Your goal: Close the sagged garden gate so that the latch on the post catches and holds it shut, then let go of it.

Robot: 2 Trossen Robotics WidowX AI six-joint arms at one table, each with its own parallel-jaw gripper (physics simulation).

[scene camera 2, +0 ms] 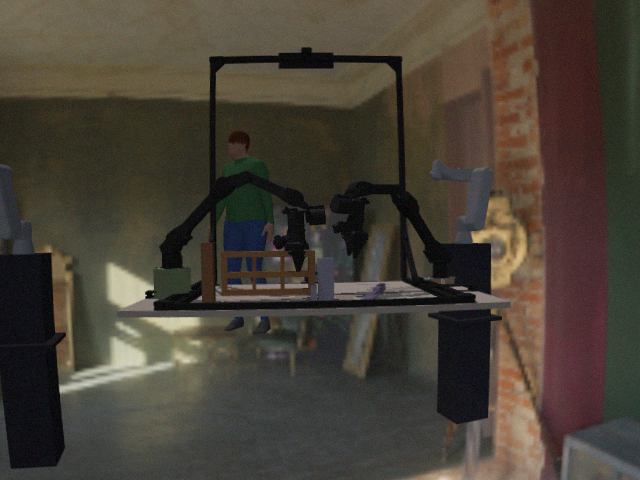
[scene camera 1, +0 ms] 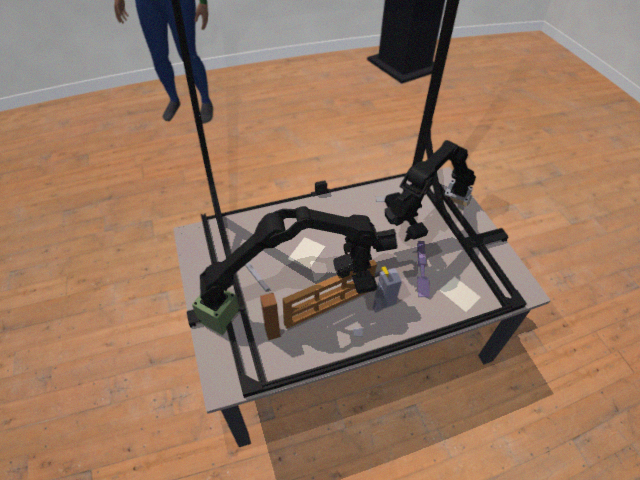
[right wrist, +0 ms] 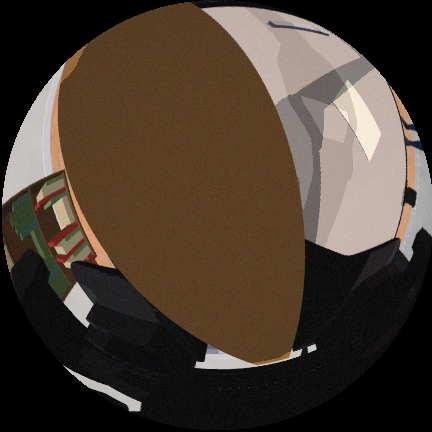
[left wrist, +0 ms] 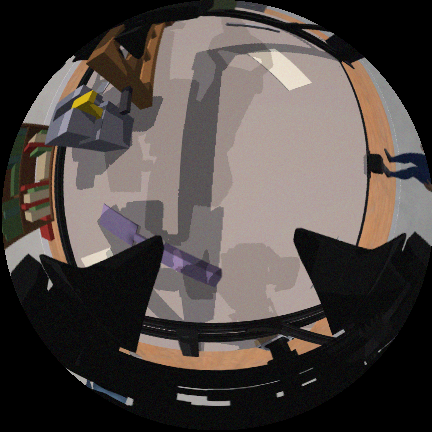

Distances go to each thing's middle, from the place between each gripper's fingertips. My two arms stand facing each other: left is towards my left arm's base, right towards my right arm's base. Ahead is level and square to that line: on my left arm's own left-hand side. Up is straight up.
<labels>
The grey latch post (scene camera 1: 387,291) is 16 cm to the right of my left hand, 14 cm ahead of it and 6 cm below it. Also, from my left hand: brown hinge post (scene camera 2: 207,249) 53 cm to the right, 4 cm ahead, 3 cm below; wooden slatted gate (scene camera 2: 311,273) 31 cm to the right, 7 cm ahead, 4 cm below.
The wooden slatted gate lies 1 cm behind my right hand and 9 cm to the right of it. Round my right hand: grey latch post (6 cm ahead, 6 cm to the left, 2 cm below); then brown hinge post (3 cm behind, 31 cm to the right, 1 cm above).
</labels>
